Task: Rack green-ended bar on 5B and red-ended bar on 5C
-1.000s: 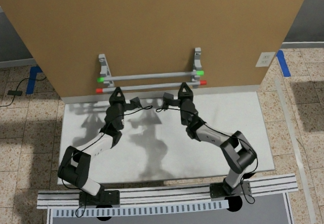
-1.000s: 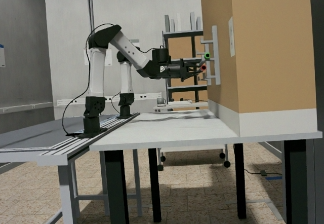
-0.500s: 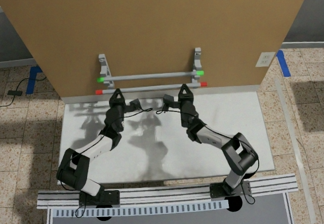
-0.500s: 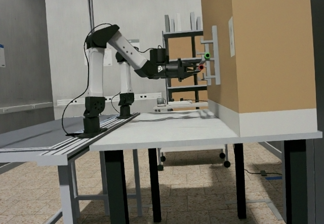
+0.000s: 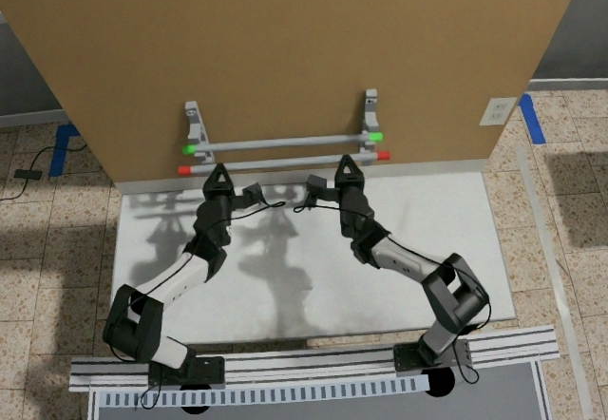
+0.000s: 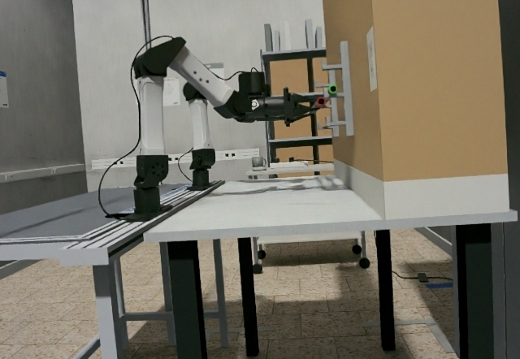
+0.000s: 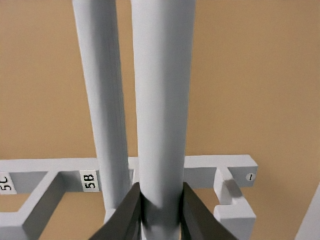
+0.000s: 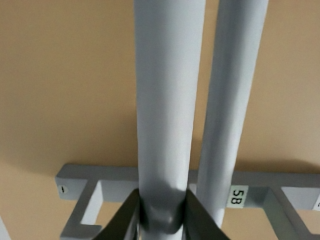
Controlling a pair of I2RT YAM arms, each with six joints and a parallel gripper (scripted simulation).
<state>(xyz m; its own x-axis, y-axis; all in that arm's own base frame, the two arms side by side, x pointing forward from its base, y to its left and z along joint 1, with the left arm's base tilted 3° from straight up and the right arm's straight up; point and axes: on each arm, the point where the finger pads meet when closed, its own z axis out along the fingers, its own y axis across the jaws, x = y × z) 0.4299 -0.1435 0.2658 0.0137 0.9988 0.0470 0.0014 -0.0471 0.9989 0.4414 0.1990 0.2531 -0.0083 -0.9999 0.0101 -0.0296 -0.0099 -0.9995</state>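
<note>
The red-ended bar lies 150 mm to the left of my right hand. From my right hand the other things lie so: brown wall: 200 mm ahead, 200 mm above, 110 mm to the left; outlet plate: 400 mm to the right, 90 mm ahead, 50 mm above; green-ended bar: 150 mm to the left, 40 mm ahead, 30 mm above.
</note>
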